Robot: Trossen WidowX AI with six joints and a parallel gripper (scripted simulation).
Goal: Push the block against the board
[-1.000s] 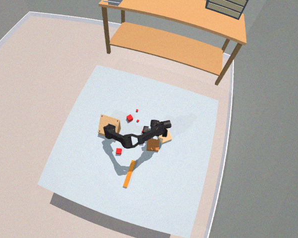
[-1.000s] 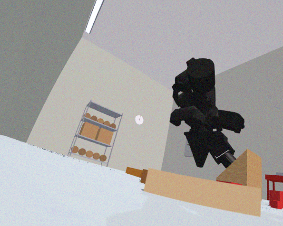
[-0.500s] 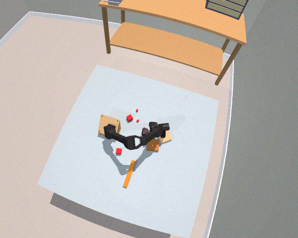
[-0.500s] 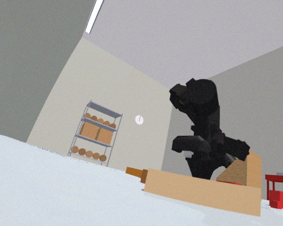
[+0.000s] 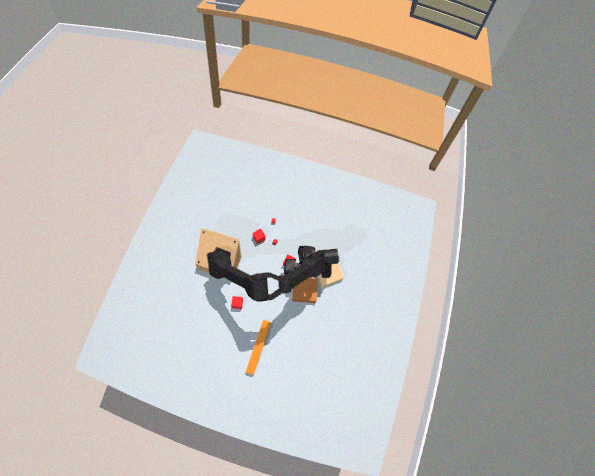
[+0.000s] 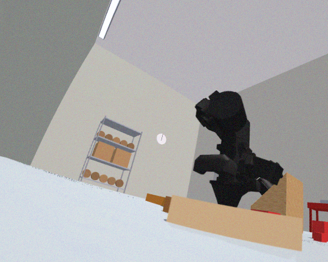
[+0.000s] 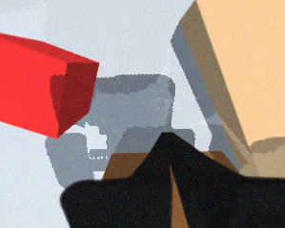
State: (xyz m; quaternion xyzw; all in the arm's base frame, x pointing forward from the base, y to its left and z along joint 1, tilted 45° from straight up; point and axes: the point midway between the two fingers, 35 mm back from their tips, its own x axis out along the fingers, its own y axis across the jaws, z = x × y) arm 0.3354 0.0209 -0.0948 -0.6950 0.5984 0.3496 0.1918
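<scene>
My gripper tip is now 60 mm to the left of the orange square block, 20 mm short of it and 10 mm below it. Round my gripper tip: orange board: 350 mm to the right, 80 mm behind, 10 mm above; pale tan slab: 70 mm ahead, 60 mm to the left, 10 mm above.
</scene>
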